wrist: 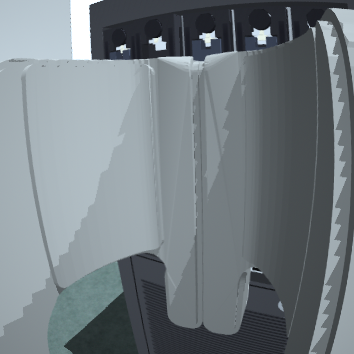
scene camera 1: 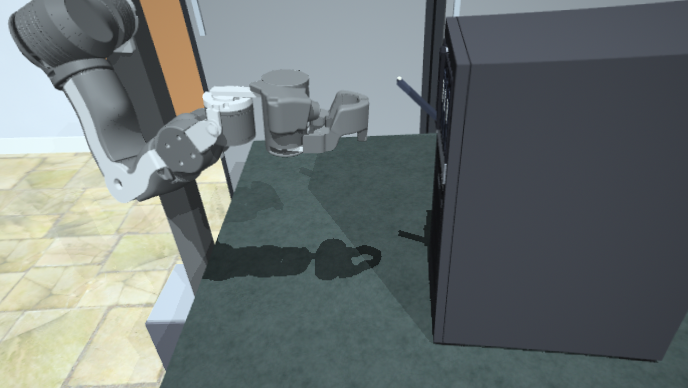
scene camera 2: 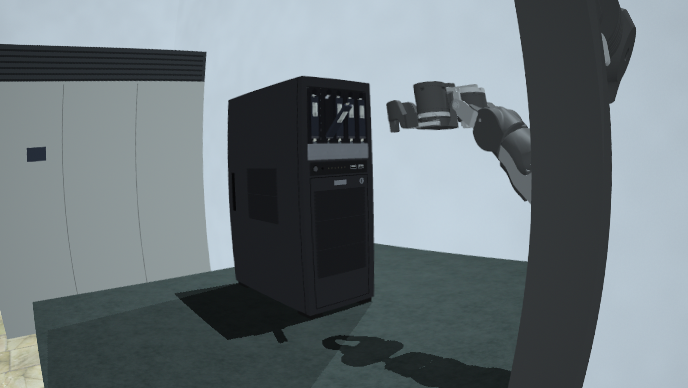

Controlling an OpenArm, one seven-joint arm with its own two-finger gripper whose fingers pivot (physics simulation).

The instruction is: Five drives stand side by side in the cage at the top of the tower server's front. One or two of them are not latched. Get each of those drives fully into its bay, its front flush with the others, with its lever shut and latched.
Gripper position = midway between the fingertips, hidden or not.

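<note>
I can see my gripper [scene camera 1: 367, 119], which also appears in scene camera 2 [scene camera 2: 390, 118] and in the wrist view [wrist: 217, 198]. There is a tower server [wrist: 142, 275] here, and with it I see a drive [wrist: 203, 35] and a drive [wrist: 118, 42].
</note>
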